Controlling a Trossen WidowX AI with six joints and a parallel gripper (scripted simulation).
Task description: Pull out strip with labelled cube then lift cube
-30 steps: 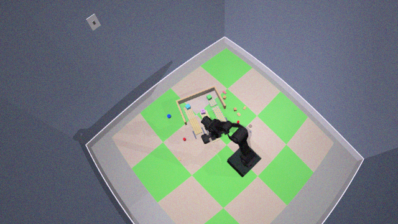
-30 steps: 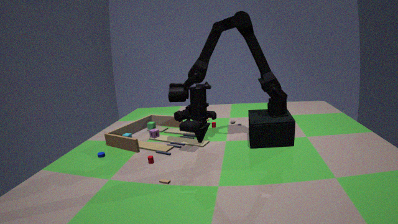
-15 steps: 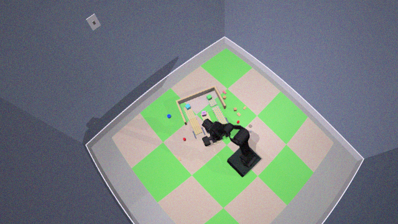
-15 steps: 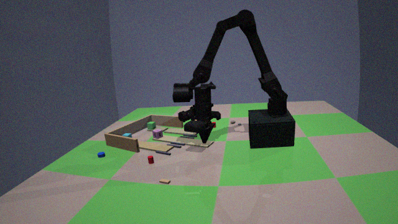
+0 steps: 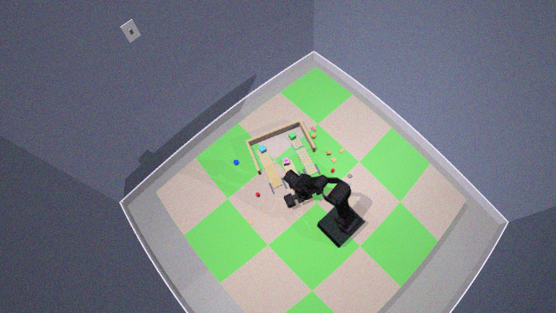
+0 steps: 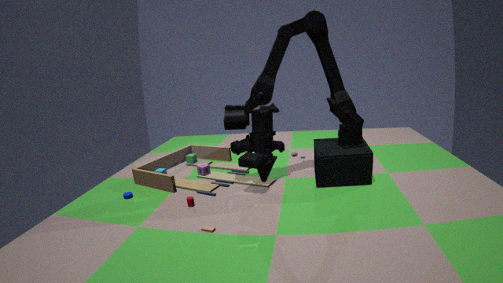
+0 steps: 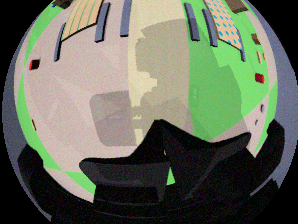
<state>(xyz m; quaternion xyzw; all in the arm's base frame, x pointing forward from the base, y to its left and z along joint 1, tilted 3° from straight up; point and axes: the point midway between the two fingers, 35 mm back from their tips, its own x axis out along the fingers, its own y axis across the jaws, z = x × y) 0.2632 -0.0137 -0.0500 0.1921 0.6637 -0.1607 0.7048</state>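
The strip is 9 cm ahead of my gripper tip and 5 cm to the right of it. Round my gripper tip: blue cylinder (41 cm ahead, 5 cm to the left); then purple labelled cube (19 cm ahead, 11 cm to the right, 2 cm above).
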